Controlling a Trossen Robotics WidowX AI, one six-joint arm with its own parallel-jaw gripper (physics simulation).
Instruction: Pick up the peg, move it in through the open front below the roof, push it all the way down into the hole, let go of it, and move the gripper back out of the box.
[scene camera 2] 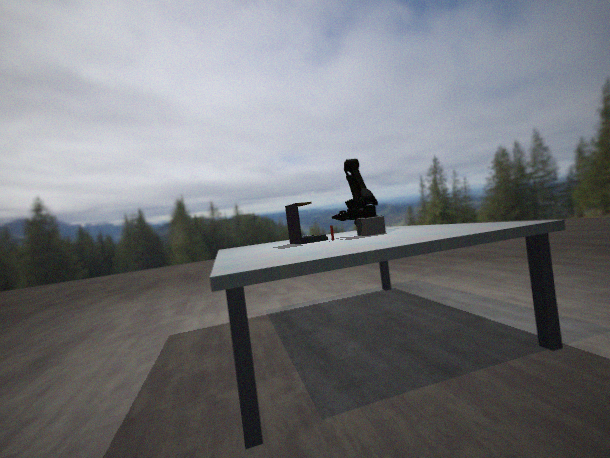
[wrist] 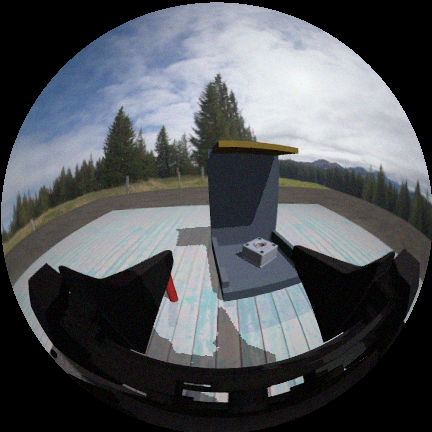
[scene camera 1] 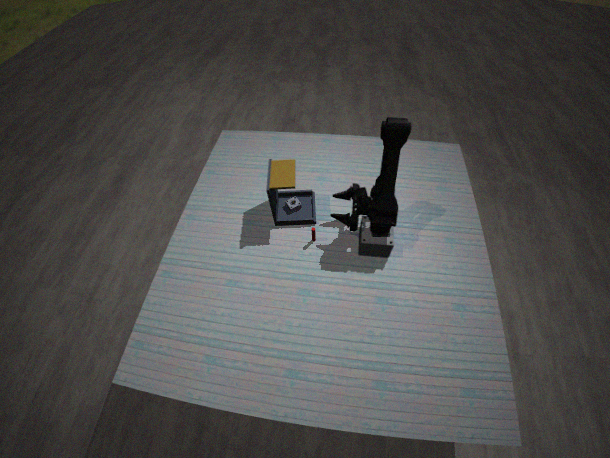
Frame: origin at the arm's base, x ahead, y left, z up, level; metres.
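Where they show: gripper, fingertip midpoint: [scene camera 2: 334, 217] [wrist: 234, 255] [scene camera 1: 331, 205]; arm's base at its link origin: [scene camera 2: 370, 216] [scene camera 1: 380, 228].
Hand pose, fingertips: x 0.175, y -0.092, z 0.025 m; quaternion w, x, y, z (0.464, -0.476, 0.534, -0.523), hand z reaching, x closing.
Things, the pixels of their centre, and the offset from my fingertips. Level surfaces: height alone.
- red peg at the middle of its body: [wrist: 167, 280] [scene camera 1: 313, 234] [scene camera 2: 332, 232] 0.069 m ahead, 0.078 m left, 0.083 m down
- dark blue-grey floor at its surface level: 0.115 m down
- light grey block at the middle of its body: [wrist: 259, 250] [scene camera 1: 293, 204] 0.156 m ahead, 0.083 m right, 0.099 m down
- table at its surface level: 0.123 m down
The red peg [scene camera 1: 313, 234] [scene camera 2: 332, 233] [wrist: 172, 290] stands upright on the table, outside the box near its front corner. In the wrist view the left finger hides its upper part. The box has a dark blue-grey floor [scene camera 1: 304, 213], a tall back wall [scene camera 2: 293, 224] [wrist: 237, 190] and a yellow roof [scene camera 1: 283, 173] [scene camera 2: 303, 203] [wrist: 257, 148]. A light grey block [scene camera 1: 293, 203] [wrist: 260, 251] with the hole in its top sits on the box floor. My gripper [scene camera 1: 332, 205] [scene camera 2: 335, 217] [wrist: 234, 255] is wide open and empty, raised above the table in front of the box, apart from the peg.
The low rims [wrist: 261, 290] of the box surround its floor. The arm's grey base [scene camera 1: 375, 245] [scene camera 2: 371, 226] stands on the table [scene camera 1: 320, 340] [scene camera 2: 400, 245] to the right of the peg. Shadows of the arm and the box fall on the table.
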